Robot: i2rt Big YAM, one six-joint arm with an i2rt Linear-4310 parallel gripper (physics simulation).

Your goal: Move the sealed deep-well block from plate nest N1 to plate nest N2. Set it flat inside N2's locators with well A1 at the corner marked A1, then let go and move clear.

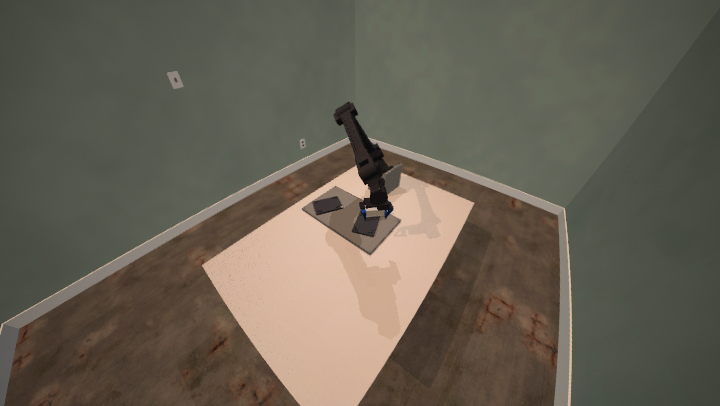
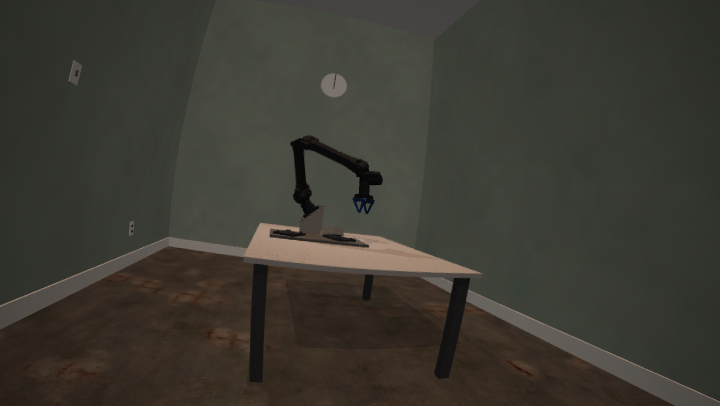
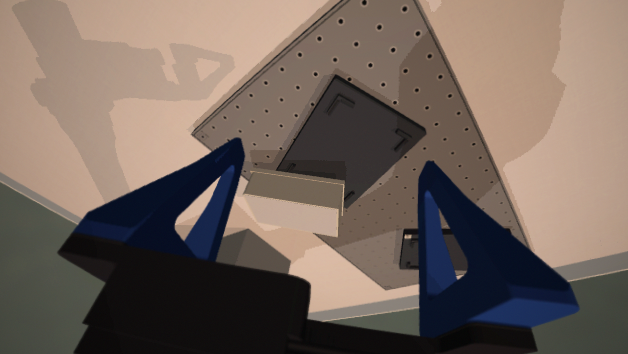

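Seen in the pictures: gripper, fingertip midpoint: (image 1: 375, 219) (image 2: 363, 213) (image 3: 330, 157); arm's base, link origin: (image 1: 383, 172) (image 2: 311, 212).
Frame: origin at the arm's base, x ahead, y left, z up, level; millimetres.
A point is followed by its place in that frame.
Note:
The sealed block (image 1: 375, 213) {x 280, y 147, z -79 mm} (image 2: 332, 231) {x 325, y 101, z -79 mm} (image 3: 295, 212) {x 266, y 121, z -61 mm} is a pale box at the arm-base end of one dark nest (image 1: 366, 226) {x 371, y 157, z -105 mm} (image 2: 341, 238) {x 426, y 138, z -103 mm} (image 3: 350, 125) {x 381, y 171, z -105 mm}, apparently N1. It sits off the nest's centre, overhangs its end and looks skewed to its edges; its underside contact is hidden. The other dark nest (image 1: 327, 204) {x 388, y -140, z -105 mm} (image 2: 288, 232) {x 403, y -148, z -106 mm} (image 3: 410, 250) {x 334, y -99, z -105 mm}, apparently N2, has a small pale mark at one corner and shows no block. My gripper (image 1: 376, 217) {x 418, y 241, z 45 mm} (image 2: 363, 211) {x 418, y 241, z 45 mm} (image 3: 330, 157) {x 418, y 241, z 45 mm} is open and empty, with its blue fingers well above the block and the nearer nest. Well A1 is not readable.
Both nests lie on a grey perforated board (image 1: 370, 247) {x 460, y 256, z -117 mm} (image 2: 363, 244) {x 456, y 255, z -119 mm} (image 3: 372, 42) {x 443, y 232, z -117 mm} on the pale table (image 1: 282, 302) {x 919, y 152, z -130 mm} (image 2: 393, 262) {x 911, y 273, z -130 mm}. The arm's grey base bracket (image 1: 393, 180) {x -13, y 72, z -39 mm} (image 2: 312, 221) {x 79, y 4, z -52 mm} (image 3: 255, 252) {x 81, y 33, z -95 mm} stands close behind the block.

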